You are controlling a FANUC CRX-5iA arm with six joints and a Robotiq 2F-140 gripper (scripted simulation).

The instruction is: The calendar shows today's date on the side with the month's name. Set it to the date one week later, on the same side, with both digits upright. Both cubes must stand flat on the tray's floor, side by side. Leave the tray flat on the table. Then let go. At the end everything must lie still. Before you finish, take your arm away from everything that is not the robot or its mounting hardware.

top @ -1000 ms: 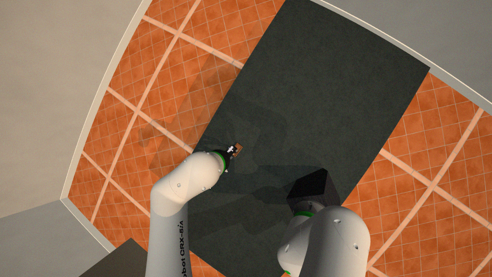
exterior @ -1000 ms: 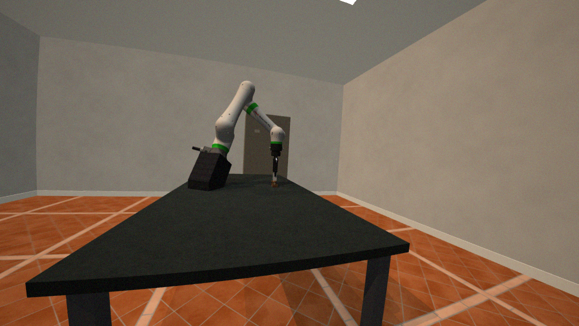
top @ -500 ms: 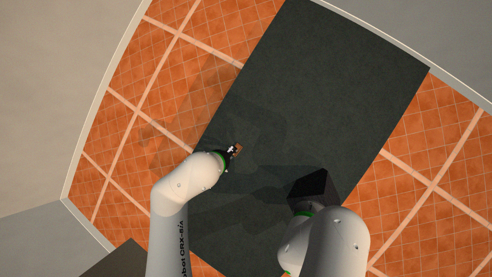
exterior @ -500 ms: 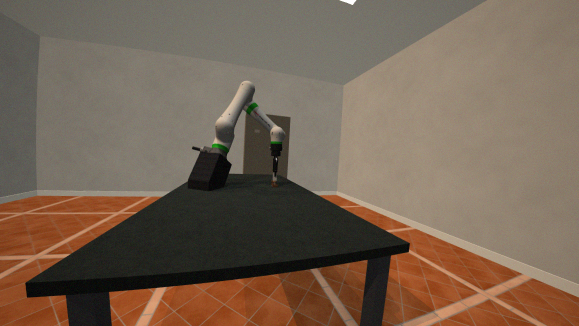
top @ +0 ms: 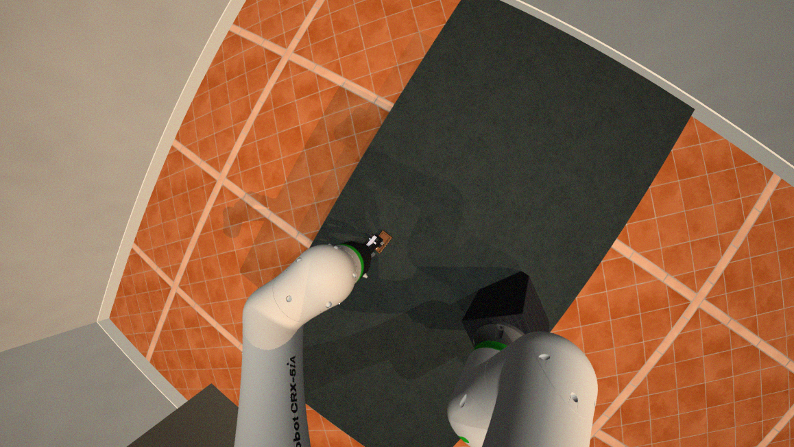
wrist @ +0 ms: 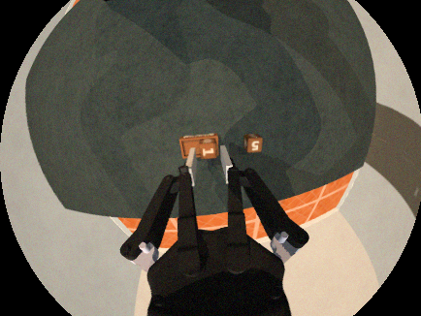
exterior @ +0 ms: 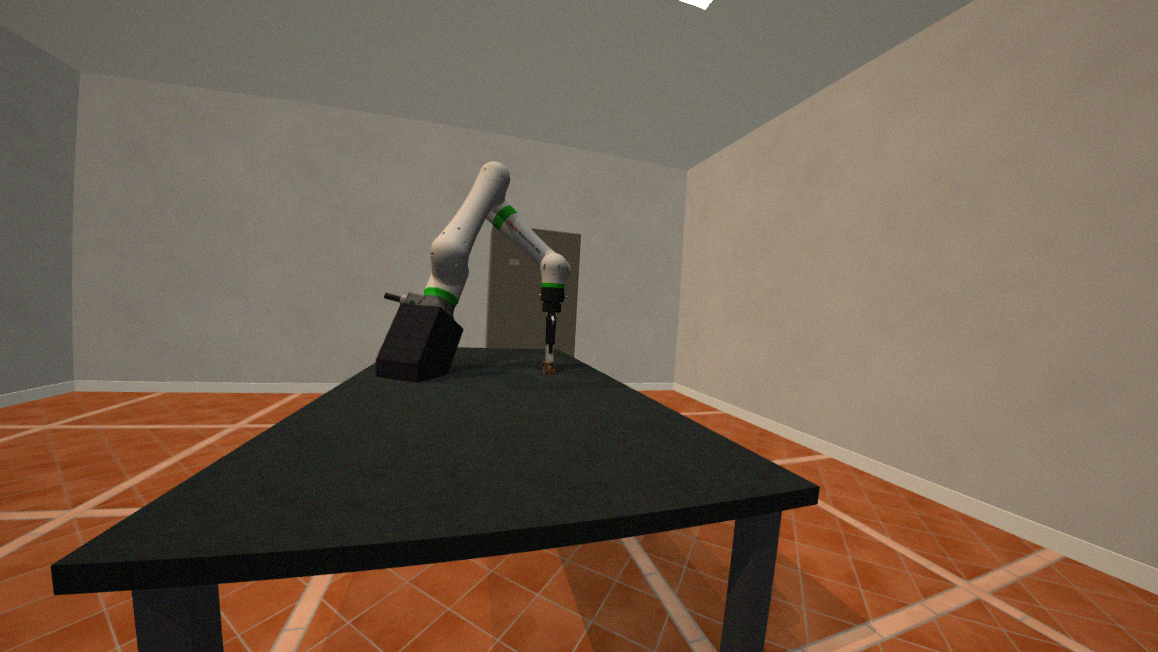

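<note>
My gripper is now 70 mm above the brown tray and 20 mm to the left of it. Round my hand: brown cube 90 mm to the left, 70 mm below, 10 mm behind.
</note>
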